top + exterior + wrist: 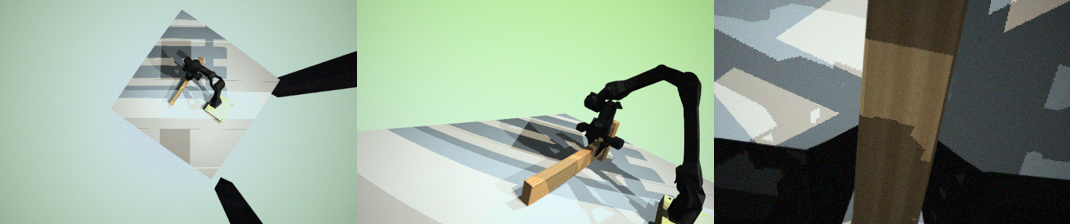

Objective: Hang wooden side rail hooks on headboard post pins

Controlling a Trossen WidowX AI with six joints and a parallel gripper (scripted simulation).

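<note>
The wooden headboard post is 11 cm to the right of my gripper tip, 4 cm above it and 2 cm behind it.
</note>
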